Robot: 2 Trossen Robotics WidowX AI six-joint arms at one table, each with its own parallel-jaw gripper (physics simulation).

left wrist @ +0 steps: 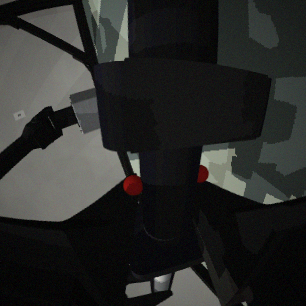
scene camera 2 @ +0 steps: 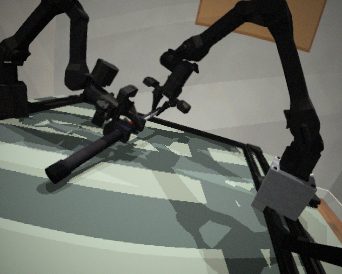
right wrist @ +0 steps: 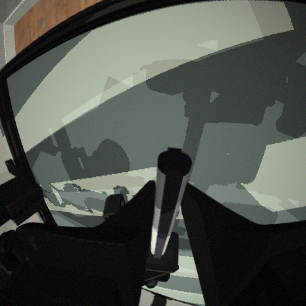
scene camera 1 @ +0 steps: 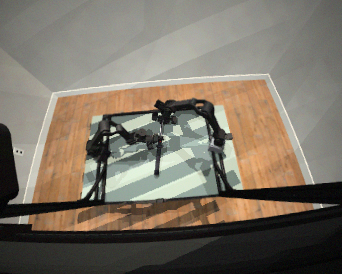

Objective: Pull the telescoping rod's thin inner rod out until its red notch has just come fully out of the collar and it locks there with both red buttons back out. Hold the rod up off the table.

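The telescoping rod's thick black outer tube point(scene camera 1: 157, 165) point(scene camera 2: 90, 152) point(left wrist: 172, 30) slants through the air, with its shadow below its near end. Its pale thin inner rod point(scene camera 2: 151, 115) point(left wrist: 161, 282) point(right wrist: 167, 210) sticks out of the dark collar end. In the left wrist view one red button point(left wrist: 133, 185) and another red button point(left wrist: 202, 174) bulge from the tube's sides, beside the fingers. A red notch cannot be made out. My left gripper point(scene camera 1: 158, 141) point(scene camera 2: 134, 123) point(left wrist: 157, 177) is shut around the tube at the buttons. My right gripper point(scene camera 1: 161, 123) point(scene camera 2: 159, 109) point(right wrist: 166, 186) is shut on the inner rod.
The pale green striped table top point(scene camera 1: 135, 187) point(scene camera 2: 100, 230) lies under the rod. A black frame bar point(scene camera 2: 200, 132) runs along the table's far edge. A grey box point(scene camera 2: 285, 192) sits at the right arm's base. Shadows cover parts of the table.
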